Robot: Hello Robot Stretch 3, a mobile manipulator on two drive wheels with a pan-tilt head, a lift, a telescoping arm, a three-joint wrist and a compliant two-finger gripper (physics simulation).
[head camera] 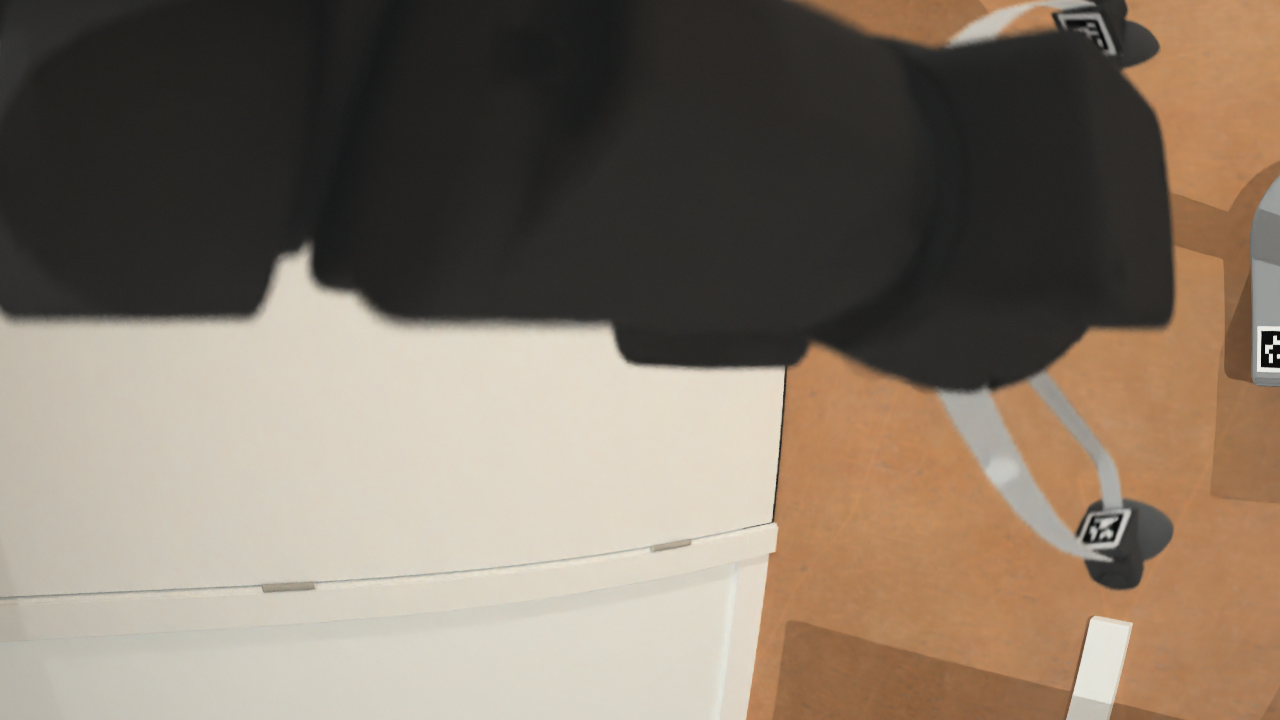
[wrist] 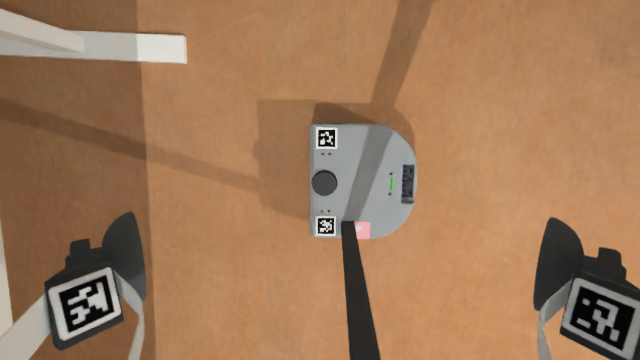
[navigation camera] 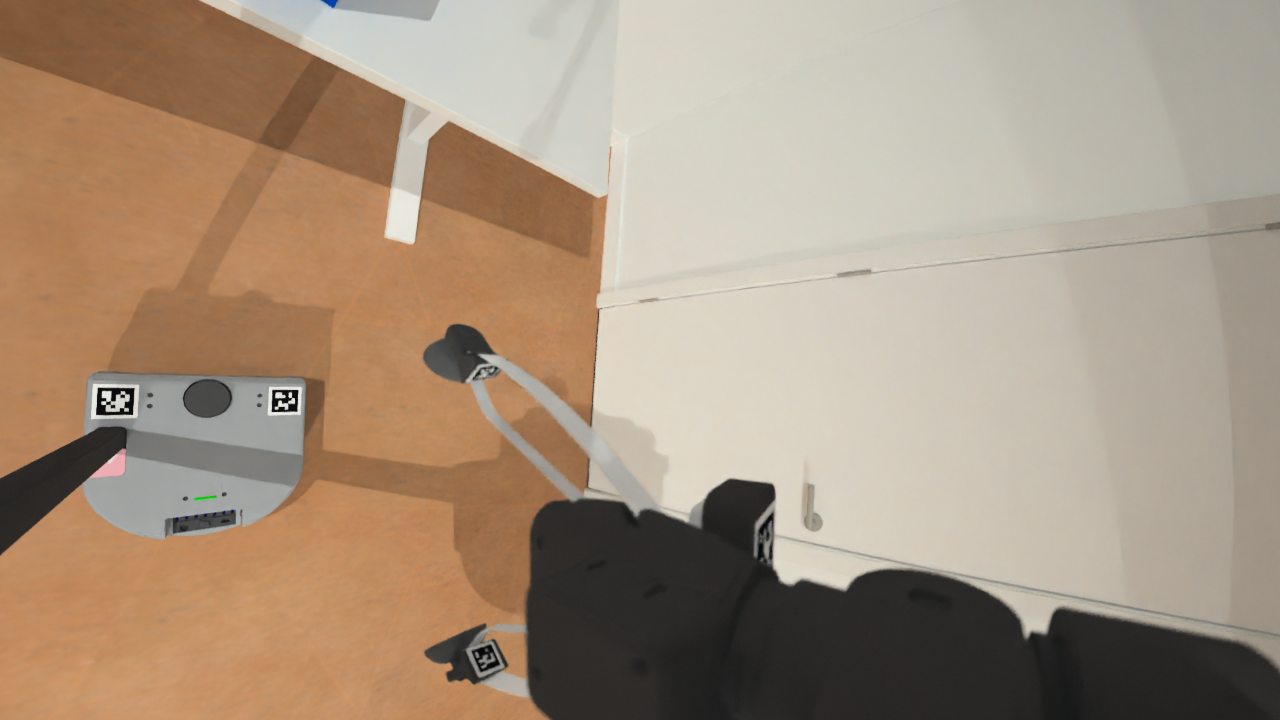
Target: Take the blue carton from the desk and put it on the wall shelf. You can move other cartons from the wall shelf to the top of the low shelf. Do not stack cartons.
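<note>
A small corner of the blue carton (navigation camera: pixel 330 1) shows at the top edge of the navigation view, on the white desk (navigation camera: pixel 501 80). The rest of the carton is out of view. My gripper (head camera: pixel 1117 286) (navigation camera: pixel 461 503) (wrist: pixel 335 244) is open and empty, its two fingers wide apart above the brown floor, well away from the carton. In the head view the dark wrist and arm cover much of the upper part and hide what lies behind. The wall shelf, the low shelf and other cartons do not show in these views.
A white door (head camera: pixel 402 465) (navigation camera: pixel 895 402) with hinges and a handle (navigation camera: pixel 810 510) is beside the arm. A white desk leg (head camera: pixel 1102 658) (navigation camera: pixel 408 188) (wrist: pixel 160 48) reaches over the floor. My grey base (head camera: pixel 1266 286) (navigation camera: pixel 205 456) (wrist: pixel 375 200) and black mast (navigation camera: pixel 53 488) (wrist: pixel 361 300) are below.
</note>
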